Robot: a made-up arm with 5 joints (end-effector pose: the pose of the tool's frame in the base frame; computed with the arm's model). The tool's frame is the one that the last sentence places.
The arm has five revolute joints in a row. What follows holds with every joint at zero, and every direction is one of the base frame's. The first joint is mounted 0.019 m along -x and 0.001 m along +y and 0.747 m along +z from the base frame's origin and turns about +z. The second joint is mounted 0.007 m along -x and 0.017 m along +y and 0.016 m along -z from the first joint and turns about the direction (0, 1, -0.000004). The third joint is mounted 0.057 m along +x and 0.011 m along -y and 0.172 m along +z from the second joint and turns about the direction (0, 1, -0.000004). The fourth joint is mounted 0.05 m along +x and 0.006 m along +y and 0.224 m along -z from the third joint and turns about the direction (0, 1, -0.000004). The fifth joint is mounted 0.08 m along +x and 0.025 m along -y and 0.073 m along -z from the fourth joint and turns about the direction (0, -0.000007, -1). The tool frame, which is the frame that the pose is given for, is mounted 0.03 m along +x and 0.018 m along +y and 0.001 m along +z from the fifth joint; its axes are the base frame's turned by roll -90, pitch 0 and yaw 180 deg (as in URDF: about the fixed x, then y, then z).
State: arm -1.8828 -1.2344 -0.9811 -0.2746 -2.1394
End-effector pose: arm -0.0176 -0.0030 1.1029 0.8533 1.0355 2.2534
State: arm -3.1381 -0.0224 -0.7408 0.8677 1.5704
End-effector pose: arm -0.3462 0.0428 0.6951 -1.1336 1.1292 -1.2538
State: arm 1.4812 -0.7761 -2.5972 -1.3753 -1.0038
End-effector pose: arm -0.0638 -0.2519 1.0167 -3.0027 0.1505 -0.8775
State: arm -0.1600 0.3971 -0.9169 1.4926 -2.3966
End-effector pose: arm 0.2101 -0.0419 0.6197 -1.6135 1.4473 0.1060
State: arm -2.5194 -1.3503 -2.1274 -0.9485 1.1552
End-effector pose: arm 0.2730 0.2513 0.9354 0.0651 -0.5172 -0.9875
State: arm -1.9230 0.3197 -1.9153 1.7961 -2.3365
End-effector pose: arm -0.1450 -0.3307 0.8521 -0.3018 2.1131 -1.7743
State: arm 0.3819 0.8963 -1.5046 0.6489 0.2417
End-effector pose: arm 0.3925 0.1634 0.5621 -0.1941 2.1528 -2.1799
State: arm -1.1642 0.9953 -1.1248 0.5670 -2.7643
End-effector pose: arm 0.0657 -0.2429 0.4766 -1.0311 1.4712 -0.8014
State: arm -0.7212 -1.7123 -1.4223 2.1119 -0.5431
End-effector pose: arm -0.0989 0.0951 1.0323 0.9216 1.1307 -2.2591
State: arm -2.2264 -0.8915 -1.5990 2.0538 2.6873
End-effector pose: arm -0.0993 -0.0339 1.0524 -1.5646 1.3348 -1.5217
